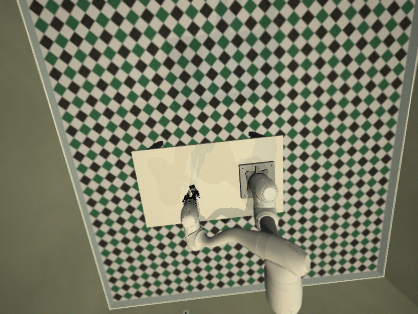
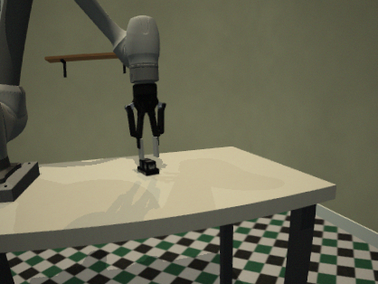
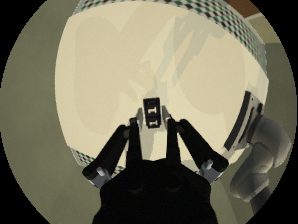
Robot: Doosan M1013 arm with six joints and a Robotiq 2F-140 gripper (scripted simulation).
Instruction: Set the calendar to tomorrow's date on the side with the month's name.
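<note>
Now: hand 60 mm above the black calendar cube. The rest, counted from my hand: calendar tray: 10 mm behind, 20 mm to the left, 70 mm below.
</note>
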